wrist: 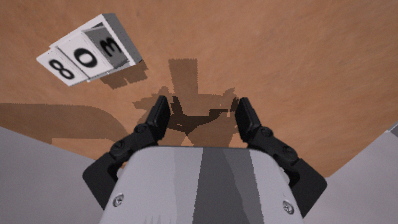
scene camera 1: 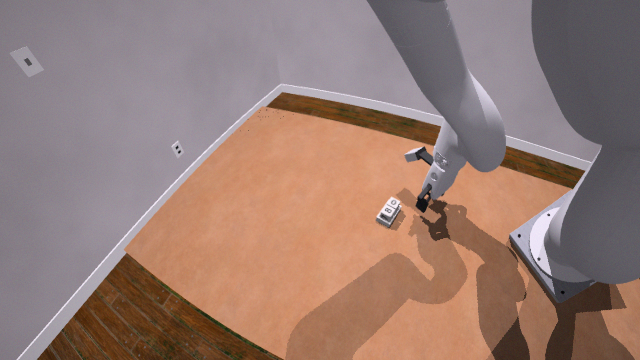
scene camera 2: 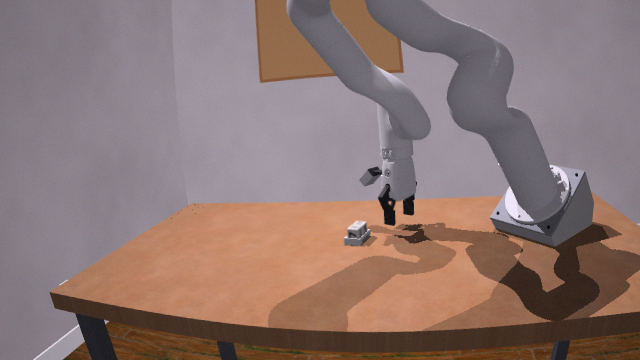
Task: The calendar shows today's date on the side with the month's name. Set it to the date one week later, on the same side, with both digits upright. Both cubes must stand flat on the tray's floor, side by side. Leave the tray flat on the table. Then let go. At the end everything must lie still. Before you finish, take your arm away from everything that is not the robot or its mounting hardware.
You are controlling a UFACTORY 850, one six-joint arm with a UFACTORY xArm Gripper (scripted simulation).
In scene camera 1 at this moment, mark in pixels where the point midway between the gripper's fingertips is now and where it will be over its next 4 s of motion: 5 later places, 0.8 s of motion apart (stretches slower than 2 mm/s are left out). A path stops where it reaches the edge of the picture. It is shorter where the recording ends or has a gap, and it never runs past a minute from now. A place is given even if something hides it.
My gripper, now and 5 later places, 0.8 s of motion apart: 429, 200; 434, 189; 435, 187; 417, 185; 400, 186; 398, 190
